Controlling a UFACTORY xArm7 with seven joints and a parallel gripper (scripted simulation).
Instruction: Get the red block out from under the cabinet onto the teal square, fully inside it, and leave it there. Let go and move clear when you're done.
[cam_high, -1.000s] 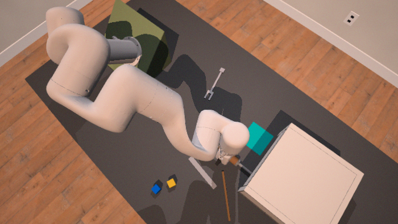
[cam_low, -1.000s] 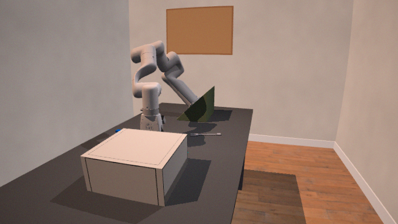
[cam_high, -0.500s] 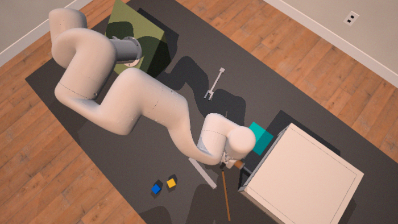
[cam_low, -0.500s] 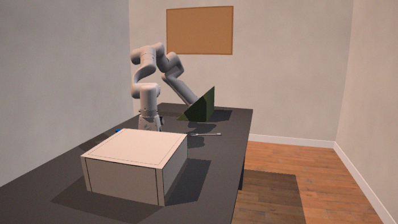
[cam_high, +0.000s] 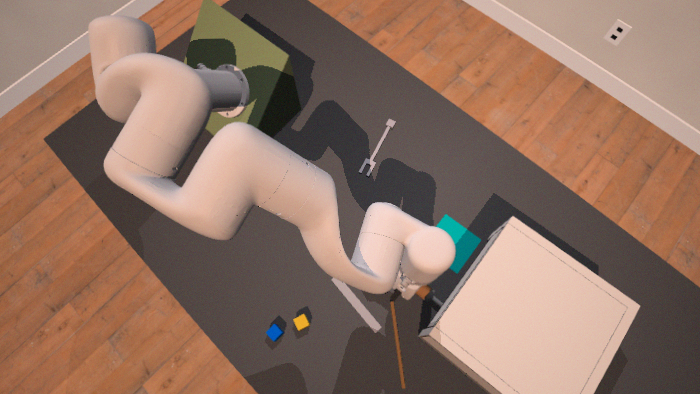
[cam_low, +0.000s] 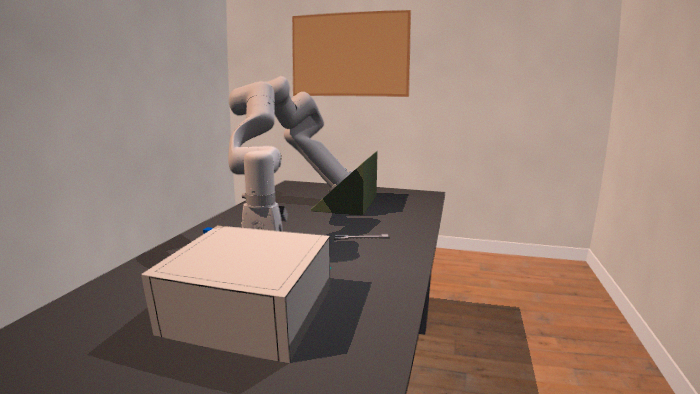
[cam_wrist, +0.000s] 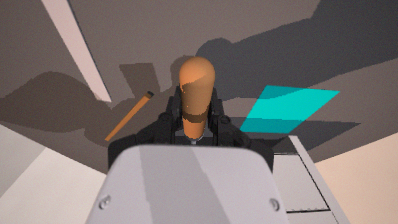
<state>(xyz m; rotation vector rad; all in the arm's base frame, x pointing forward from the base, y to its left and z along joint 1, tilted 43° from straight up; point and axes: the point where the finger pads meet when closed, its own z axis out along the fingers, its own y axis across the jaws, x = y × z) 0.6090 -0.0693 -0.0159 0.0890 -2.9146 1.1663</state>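
Right now my hand is 13 cm to the right of the teal square, 2 cm short of it and 2 cm above it. Round my hand: flat grey strip (11 cm to the right, 5 cm behind, 2 cm below); then wooden stick (12 cm to the right, 7 cm ahead, 2 cm below); then hook tool (13 cm ahead, 4 cm to the left, 1 cm below).
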